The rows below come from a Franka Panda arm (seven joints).
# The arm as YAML. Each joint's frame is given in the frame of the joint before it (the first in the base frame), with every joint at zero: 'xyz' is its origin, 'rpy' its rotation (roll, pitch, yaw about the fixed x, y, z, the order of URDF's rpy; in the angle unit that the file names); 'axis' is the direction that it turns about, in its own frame. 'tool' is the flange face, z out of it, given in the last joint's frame.
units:
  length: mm
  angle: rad
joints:
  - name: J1
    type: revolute
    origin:
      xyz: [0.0, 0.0, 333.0]
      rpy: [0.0, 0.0, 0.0]
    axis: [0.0, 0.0, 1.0]
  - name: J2
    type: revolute
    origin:
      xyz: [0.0, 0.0, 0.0]
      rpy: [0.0, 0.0, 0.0]
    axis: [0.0, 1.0, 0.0]
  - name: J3
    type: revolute
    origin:
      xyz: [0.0, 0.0, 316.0]
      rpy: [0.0, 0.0, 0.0]
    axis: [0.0, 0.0, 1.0]
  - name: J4
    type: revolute
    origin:
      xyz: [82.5, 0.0, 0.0]
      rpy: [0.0, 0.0, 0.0]
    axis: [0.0, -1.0, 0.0]
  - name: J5
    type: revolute
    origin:
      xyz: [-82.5, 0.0, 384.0]
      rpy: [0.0, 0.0, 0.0]
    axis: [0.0, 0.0, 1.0]
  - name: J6
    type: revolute
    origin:
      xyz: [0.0, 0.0, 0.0]
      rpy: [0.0, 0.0, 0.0]
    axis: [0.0, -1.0, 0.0]
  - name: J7
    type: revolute
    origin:
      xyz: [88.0, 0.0, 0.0]
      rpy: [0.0, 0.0, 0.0]
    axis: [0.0, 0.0, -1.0]
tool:
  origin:
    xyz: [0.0, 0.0, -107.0]
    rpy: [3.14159, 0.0, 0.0]
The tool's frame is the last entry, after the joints.
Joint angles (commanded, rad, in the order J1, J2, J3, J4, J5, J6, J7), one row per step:
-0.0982 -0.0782 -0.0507 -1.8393 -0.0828 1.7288 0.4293
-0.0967 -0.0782 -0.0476 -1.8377 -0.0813 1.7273 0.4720
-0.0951 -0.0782 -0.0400 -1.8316 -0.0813 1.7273 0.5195
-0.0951 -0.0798 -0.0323 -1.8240 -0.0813 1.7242 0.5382
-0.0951 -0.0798 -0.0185 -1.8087 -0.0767 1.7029 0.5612
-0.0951 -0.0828 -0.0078 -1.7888 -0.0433 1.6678 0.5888
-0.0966 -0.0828 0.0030 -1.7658 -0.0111 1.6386 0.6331
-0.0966 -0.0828 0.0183 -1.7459 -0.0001 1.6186 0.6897
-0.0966 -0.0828 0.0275 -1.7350 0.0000 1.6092 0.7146
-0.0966 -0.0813 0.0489 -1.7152 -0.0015 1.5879 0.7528
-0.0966 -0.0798 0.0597 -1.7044 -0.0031 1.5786 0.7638
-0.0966 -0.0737 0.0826 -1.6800 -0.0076 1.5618 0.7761
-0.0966 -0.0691 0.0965 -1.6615 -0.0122 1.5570 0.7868
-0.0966 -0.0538 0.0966 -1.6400 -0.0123 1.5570 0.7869
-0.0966 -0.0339 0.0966 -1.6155 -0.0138 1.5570 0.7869
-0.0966 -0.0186 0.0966 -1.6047 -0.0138 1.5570 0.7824
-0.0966 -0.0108 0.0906 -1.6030 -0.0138 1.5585 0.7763
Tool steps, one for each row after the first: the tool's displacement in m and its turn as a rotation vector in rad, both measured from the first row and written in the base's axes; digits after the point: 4 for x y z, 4 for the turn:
0.0004 0.0026 0.0006 -0.0006 -0.0034 -0.0384
0.0018 0.0075 0.0036 -0.0038 -0.0128 -0.0765
0.0024 0.0116 0.0078 -0.0056 -0.0202 -0.0878
0.0025 0.0195 0.0133 -0.0028 -0.0163 -0.0994
0.0006 0.0287 0.0212 0.0286 -0.0075 -0.1234
0.0000 0.0370 0.0296 0.0578 -0.0042 -0.1633
0.0000 0.0466 0.0374 0.0649 -0.0057 -0.2058
0.0000 0.0517 0.0418 0.0632 -0.0078 -0.2215
-0.0002 0.0633 0.0485 0.0581 -0.0057 -0.2383
0.0000 0.0690 0.0520 0.0552 -0.0059 -0.2384
0.0012 0.0810 0.0588 0.0490 -0.0077 -0.2277
0.0028 0.0880 0.0646 0.0444 -0.0174 -0.2241
0.0079 0.0877 0.0666 0.0464 -0.0235 -0.2238
0.0143 0.0870 0.0675 0.0474 -0.0281 -0.2236
0.0190 0.0866 0.0643 0.0485 -0.0233 -0.2192
0.0214 0.0831 0.0609 0.0490 -0.0186 -0.2192

